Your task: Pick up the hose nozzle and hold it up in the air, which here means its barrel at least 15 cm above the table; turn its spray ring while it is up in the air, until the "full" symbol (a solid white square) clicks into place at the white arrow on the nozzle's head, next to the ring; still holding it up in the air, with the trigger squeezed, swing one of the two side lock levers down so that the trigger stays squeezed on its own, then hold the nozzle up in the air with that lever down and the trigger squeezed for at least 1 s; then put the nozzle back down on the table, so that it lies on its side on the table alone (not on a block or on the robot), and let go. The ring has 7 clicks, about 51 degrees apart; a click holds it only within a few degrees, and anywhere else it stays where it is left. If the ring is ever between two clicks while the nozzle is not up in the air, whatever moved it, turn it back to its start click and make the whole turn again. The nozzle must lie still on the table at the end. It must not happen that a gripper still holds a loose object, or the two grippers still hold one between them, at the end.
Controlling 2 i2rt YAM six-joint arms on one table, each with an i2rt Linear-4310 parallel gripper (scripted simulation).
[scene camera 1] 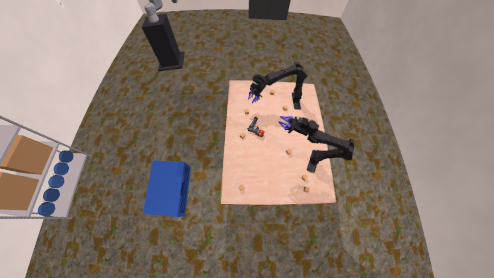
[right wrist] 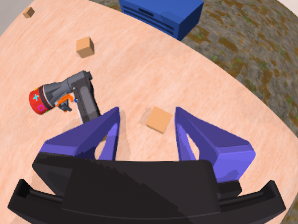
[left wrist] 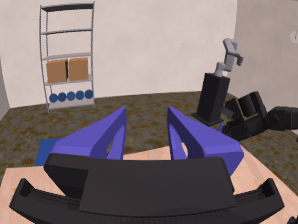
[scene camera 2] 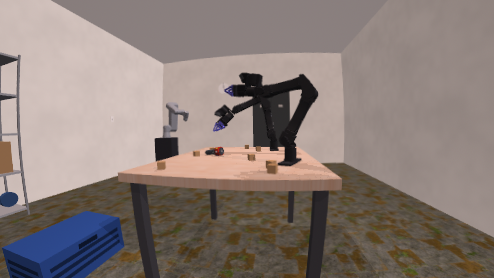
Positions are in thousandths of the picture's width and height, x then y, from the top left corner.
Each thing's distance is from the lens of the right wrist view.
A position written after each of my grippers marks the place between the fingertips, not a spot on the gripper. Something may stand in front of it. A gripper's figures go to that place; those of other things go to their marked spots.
my right gripper (right wrist: 495, 502): 13 cm
hose nozzle (right wrist: 146, 444): 34 cm
